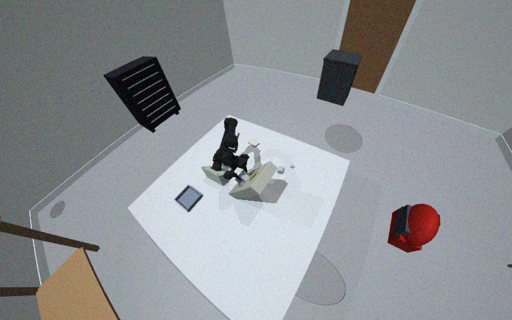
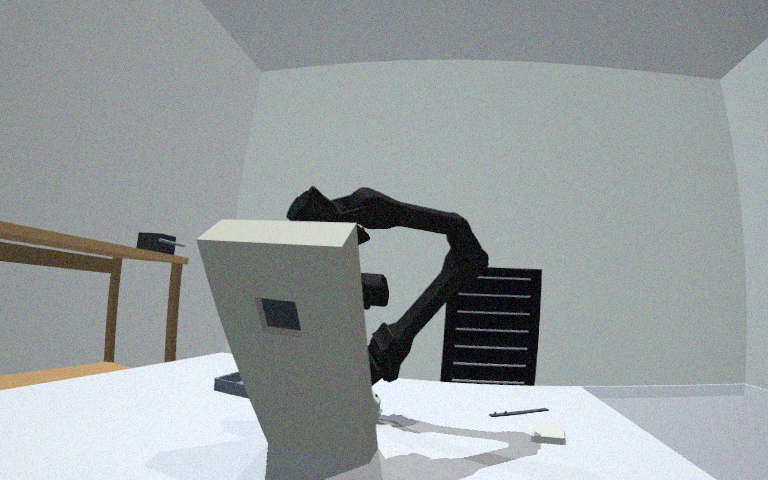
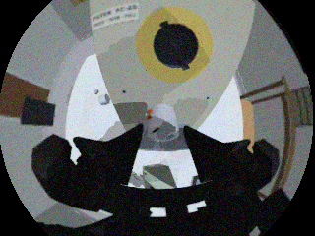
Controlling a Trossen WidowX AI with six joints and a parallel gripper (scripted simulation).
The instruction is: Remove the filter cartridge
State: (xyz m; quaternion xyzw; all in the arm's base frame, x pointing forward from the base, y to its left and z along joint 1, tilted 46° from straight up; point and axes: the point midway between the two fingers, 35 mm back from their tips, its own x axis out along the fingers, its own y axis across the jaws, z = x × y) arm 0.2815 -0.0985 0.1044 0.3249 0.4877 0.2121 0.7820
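Now: the grey tray 34 cm behind my gripper tip, 29 cm to the right of it and 20 cm below it. The rest, counted from my gripper tip: round filter cartridge: right at my gripper tip; then small pale block: 24 cm behind, 41 cm to the left, 20 cm below.
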